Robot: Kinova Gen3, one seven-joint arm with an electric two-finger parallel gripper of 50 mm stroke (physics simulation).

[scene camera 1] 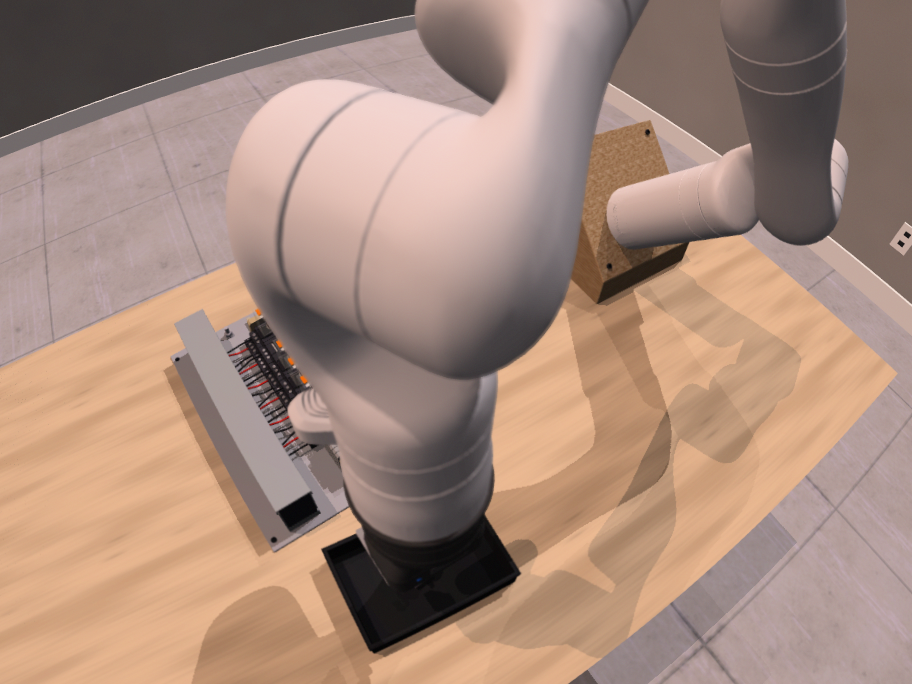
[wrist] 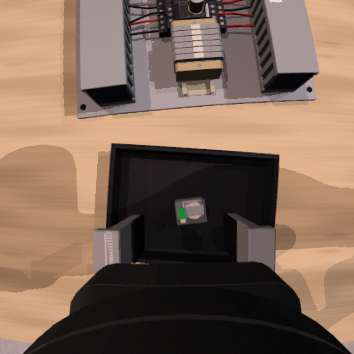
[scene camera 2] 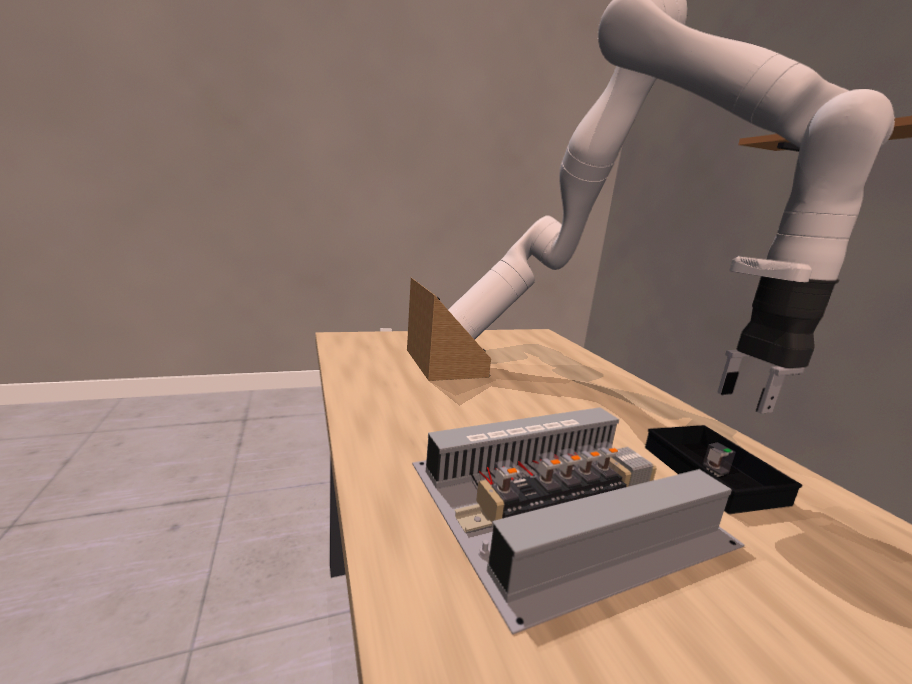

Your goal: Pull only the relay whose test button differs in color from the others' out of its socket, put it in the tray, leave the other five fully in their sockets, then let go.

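Places are measured from the arm's base along level axes (x up, y left, z back), in metres.
Pixels of known places: gripper, fingertip midpoint: [wrist: 183, 231] [scene camera 2: 743, 402]; arm's base, link origin: [scene camera 1: 630, 218] [scene camera 2: 459, 326].
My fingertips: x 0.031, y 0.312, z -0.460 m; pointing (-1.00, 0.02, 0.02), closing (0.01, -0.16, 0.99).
Ahead of a thing's pixels: the offset from my fingertips to its top centre. Level surfaces: height alone.
The relay with the green test button @(dx -0.076, dy -0.005, dz +0.007 m) [scene camera 2: 719, 457] [wrist: 191, 211] stands upright in the black tray @(dx -0.088, dy -0.007, dz +0.008 m) [scene camera 2: 766, 500] [wrist: 195, 150] [scene camera 1: 375, 639], apart from the tray's walls. My gripper [scene camera 2: 749, 391] [wrist: 183, 231] is open and empty, high above the tray and the relay; in scene camera 1 the arm hides its fingers. The other relays, with orange test buttons [scene camera 2: 511, 470] [scene camera 1: 292, 361], stand in the row of sockets @(dx -0.091, dy -0.284, dz -0.036 m) [scene camera 2: 567, 494] on the panel; one socket, between the first and second orange relays in scene camera 2, has no relay. Whether each relay is fully seated is too small to tell.
Two grey wire ducts @(dx -0.060, dy -0.250, dz -0.119 m) [scene camera 2: 611, 515] [scene camera 1: 243, 412] [wrist: 104, 45] flank the socket row on the grey base plate @(dx -0.120, dy -0.270, dz -0.033 m) [scene camera 2: 626, 589] [wrist: 150, 107]. A grey terminal block @(dx -0.077, dy -0.163, dz -0.008 m) [wrist: 197, 42] stands at the row's tray end. The wooden wedge [scene camera 2: 449, 346] [scene camera 1: 626, 161] under the arm's base stands farther back on the table @(dx -0.123 m) [scene camera 2: 390, 456].
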